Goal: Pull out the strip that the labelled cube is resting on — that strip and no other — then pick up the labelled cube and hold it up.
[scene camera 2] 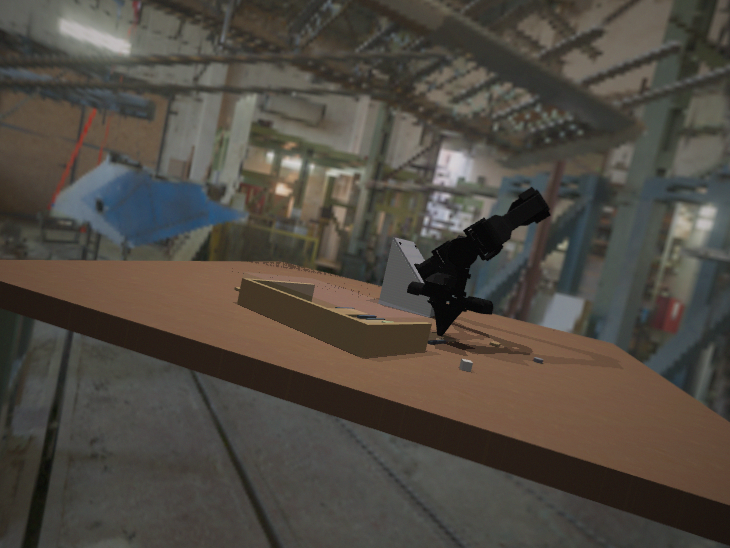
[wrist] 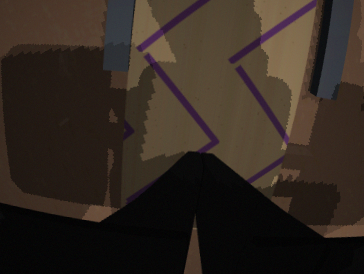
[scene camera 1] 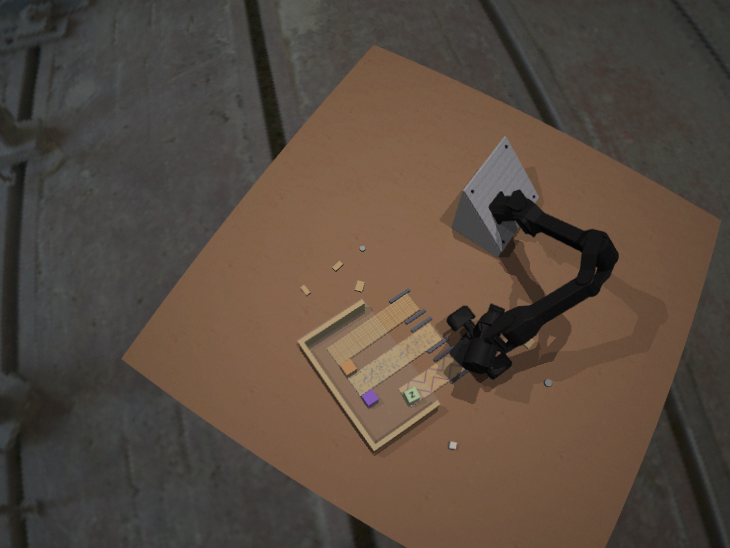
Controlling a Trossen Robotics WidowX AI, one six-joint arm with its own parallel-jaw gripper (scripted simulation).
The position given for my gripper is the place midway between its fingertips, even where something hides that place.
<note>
I see my gripper (scene camera 2: 439, 335) and a zigzag strip (scene camera 1: 442, 372).
The zigzag strip also shows in the wrist view (wrist: 229, 85). My gripper also shows in the wrist view (wrist: 197, 164) and in scene camera 1 (scene camera 1: 471, 352).
</note>
